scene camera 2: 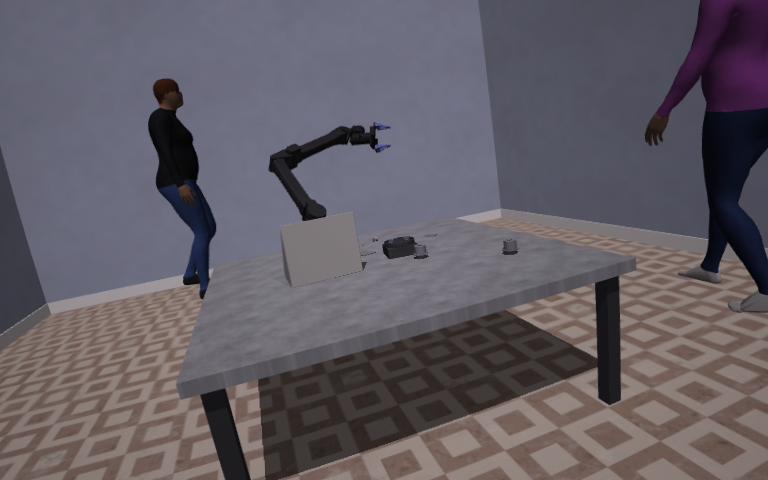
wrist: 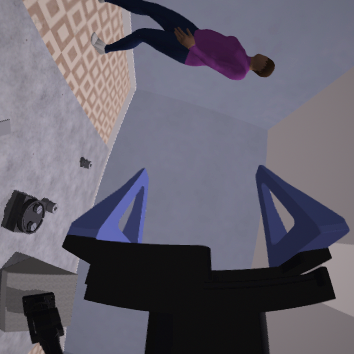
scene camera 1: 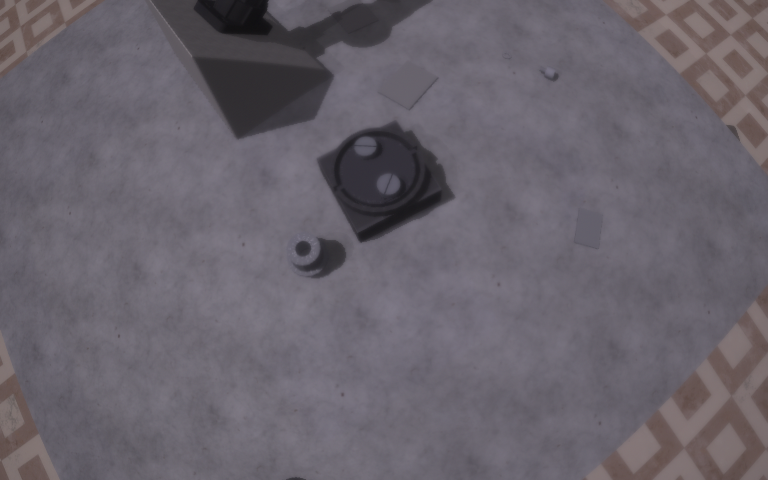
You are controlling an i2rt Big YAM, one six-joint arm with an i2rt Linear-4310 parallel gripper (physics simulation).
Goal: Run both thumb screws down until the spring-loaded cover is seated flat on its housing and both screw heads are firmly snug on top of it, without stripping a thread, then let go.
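Where they show: gripper, fingertip midpoint: (scene camera 2: 390,136) (wrist: 201,171); arm's base, link origin: (scene camera 2: 318,243) (wrist: 38,302) (scene camera 1: 231,21).
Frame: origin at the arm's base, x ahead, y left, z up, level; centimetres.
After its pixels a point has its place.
Observation:
The dark square housing (scene camera 1: 352,213) {x 35.7, y -7.0, z -7.8 cm} (scene camera 2: 398,250) {x 30.1, y -6.1, z -8.9 cm} (wrist: 10,212) {x 34.7, y 5.6, z -11.3 cm} stands on the table. A dark round cover (scene camera 1: 362,172) {x 32.8, y -2.4, z -6.5 cm} (wrist: 27,216) {x 34.3, y 2.3, z -6.6 cm} lies inside a raised ring on it. Two pale slotted screw heads show on the cover: one thumb screw (scene camera 1: 365,146) (wrist: 37,208) nearer the wedge block, the other thumb screw (scene camera 1: 389,183) (wrist: 31,226) diagonally across. Any gap beneath the cover or heads cannot be made out. My gripper (scene camera 2: 389,137) {x 58.5, y 40.3, z 37.4 cm} (wrist: 201,171) {x 58.5, y 40.3, z 37.4 cm} is open and empty, high above the table and well away from the housing, with its fingers pointing roughly level.
A grey wedge block (scene camera 1: 254,90) {x 12.5, y -4.9, z -3.4 cm} (scene camera 2: 322,249) {x -1.7, y -9.3, z -0.5 cm} (wrist: 65,295) {x 2.1, y -7.1, z 7.9 cm} stands near the arm's base. A ridged cylinder (scene camera 1: 305,255) {x 36.0, y -15.3, z -6.8 cm} (scene camera 2: 419,251) {x 33.6, y -16.5, z -8.7 cm} (wrist: 49,205) {x 36.0, y -13.0, z -8.6 cm} stands beside the housing; another (scene camera 2: 509,246) {x 55.8, y -41.5, z -8.6 cm} (wrist: 85,162) {x 58.1, y -38.0, z -9.0 cm} stands farther off. Thin plates (scene camera 1: 408,84) {x 24.3, y 14.7, z -11.5 cm} (scene camera 1: 589,228) {x 59.9, y 16.6, z -11.5 cm} lie around. Two people stand beyond the table.

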